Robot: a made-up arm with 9 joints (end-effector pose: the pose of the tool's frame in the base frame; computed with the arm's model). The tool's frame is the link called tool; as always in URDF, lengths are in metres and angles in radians. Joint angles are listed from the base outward.
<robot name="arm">
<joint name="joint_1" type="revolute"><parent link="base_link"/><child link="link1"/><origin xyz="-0.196 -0.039 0.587" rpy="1.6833 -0.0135 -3.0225"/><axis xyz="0 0 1"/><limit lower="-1.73" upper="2.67"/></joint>
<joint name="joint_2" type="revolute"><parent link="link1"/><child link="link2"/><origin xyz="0.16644 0.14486 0.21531" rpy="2.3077 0.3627 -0.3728"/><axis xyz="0 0 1"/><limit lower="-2.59" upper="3.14"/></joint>
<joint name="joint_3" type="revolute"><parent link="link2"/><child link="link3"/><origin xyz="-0.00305 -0.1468 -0.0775" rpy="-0.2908 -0.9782 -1.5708"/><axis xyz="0 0 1"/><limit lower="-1.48" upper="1.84"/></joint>
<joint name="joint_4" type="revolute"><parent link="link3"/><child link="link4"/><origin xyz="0.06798 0.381 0.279" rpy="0.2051 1.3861 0"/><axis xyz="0 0 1"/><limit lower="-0.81" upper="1.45"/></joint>
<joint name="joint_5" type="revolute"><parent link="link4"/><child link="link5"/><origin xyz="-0.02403 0.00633 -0.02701" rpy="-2.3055 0.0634 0.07"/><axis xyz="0 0 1"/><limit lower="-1.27" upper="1.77"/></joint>
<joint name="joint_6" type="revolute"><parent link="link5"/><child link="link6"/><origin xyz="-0.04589 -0.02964 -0.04" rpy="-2.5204 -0.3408 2.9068"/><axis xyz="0 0 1"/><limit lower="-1.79" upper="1.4"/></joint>
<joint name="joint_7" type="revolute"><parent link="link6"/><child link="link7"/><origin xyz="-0.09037 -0.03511 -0.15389" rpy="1.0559 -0.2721 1.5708"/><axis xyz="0 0 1"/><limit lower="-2.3" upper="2.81"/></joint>
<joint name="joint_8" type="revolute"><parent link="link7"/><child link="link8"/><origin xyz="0.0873 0.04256 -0.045" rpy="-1.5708 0 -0.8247"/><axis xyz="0 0 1"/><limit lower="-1.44" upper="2.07"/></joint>
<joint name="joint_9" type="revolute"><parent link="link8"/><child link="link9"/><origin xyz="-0.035 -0.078 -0.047" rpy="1.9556 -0.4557 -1.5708"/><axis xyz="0 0 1"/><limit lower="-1.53" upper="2.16"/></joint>
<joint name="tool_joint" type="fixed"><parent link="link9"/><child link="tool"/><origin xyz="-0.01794 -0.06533 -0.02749" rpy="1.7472 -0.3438 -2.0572"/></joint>
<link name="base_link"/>
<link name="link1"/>
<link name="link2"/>
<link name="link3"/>
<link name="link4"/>
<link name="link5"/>
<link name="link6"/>
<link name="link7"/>
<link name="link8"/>
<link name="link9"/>
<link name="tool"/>
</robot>
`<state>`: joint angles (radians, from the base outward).
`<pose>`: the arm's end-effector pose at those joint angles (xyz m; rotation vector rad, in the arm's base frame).
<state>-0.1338 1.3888 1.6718 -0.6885 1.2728 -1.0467 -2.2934 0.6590 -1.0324</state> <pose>-0.2276 0.4925 0.9065 -0.7288 0.6561 0.7711</pose>
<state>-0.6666 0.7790 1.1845 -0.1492 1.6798 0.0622 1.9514 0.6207 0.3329</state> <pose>-0.5203 0.4588 0.4360 -0.5003 0.7352 0.1001</pose>
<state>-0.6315 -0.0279 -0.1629 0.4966 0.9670 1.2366 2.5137 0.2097 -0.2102</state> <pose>-0.6361 -0.2450 0.2182 -0.0812 -1.9075 0.1305</pose>
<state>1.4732 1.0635 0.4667 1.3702 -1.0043 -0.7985 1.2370 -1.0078 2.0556</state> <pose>-0.5949 0.4655 0.7947 -0.3538 2.0833 0.4324</pose>
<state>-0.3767 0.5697 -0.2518 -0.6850 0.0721 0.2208 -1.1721 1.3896 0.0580</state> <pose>-0.7852 0.0009 0.2884 -0.4995 1.0723 -1.7627</pose>
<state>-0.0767 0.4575 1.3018 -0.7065 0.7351 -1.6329 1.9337 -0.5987 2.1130</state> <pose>-0.4864 0.4822 0.6147 0.1210 -1.5722 -0.2277</pose>
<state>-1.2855 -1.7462 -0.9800 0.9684 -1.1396 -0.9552 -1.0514 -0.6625 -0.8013</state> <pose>-0.2545 -0.1283 0.9123 -0.2305 -0.4768 -0.4363</pose>
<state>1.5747 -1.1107 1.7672 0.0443 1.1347 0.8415 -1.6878 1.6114 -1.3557</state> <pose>-0.2061 0.5162 1.0842 2.0539 -0.6013 -0.5052</pose>
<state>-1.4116 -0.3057 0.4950 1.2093 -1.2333 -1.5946 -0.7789 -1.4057 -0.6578</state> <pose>-0.4766 -0.0842 -0.0833 -2.0349 1.1109 0.8047</pose>
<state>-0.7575 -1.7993 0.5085 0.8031 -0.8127 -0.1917 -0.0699 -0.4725 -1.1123</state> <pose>-0.7643 -0.1121 0.9350 -1.0322 -0.5099 -2.4291</pose>
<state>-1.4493 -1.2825 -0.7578 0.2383 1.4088 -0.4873 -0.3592 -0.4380 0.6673</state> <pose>-0.4577 -0.2637 0.6299 0.5412 -2.2341 0.5045</pose>
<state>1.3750 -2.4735 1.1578 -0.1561 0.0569 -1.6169 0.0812 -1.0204 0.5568</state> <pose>0.1803 0.2416 0.8888 0.0189 0.2140 1.4941</pose>
